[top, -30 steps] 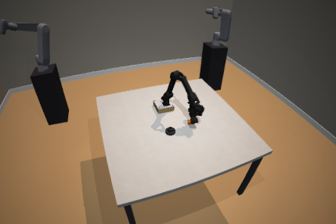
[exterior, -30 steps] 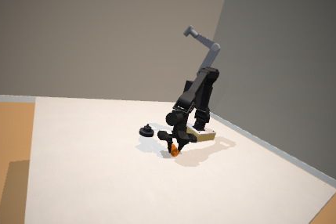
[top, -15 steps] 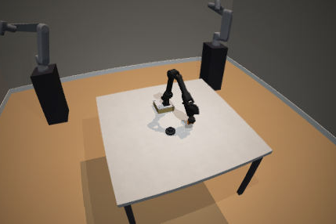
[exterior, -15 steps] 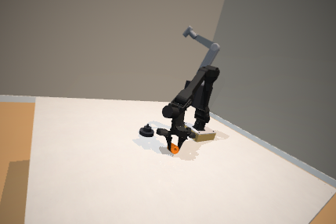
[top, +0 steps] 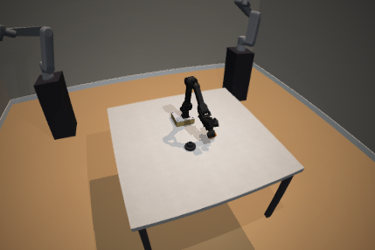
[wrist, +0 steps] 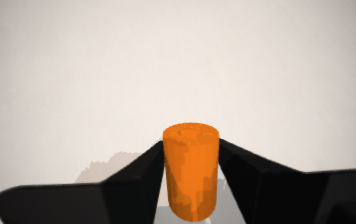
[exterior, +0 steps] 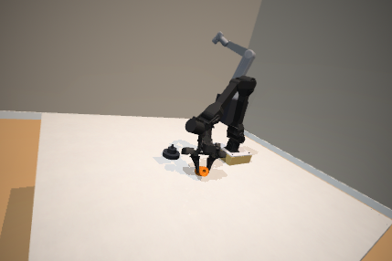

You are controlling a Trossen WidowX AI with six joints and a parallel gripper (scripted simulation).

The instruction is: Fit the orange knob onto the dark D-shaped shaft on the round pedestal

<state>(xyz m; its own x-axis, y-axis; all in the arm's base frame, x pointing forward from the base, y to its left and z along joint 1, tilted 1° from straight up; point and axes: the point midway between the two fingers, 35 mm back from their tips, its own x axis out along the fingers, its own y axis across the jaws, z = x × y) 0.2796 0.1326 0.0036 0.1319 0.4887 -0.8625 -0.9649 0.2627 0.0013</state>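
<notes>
The orange knob is 2 cm to the right of my gripper tip. The rest, counted from my gripper tip: dark shaft: 4 cm ahead, 22 cm to the right.
</notes>
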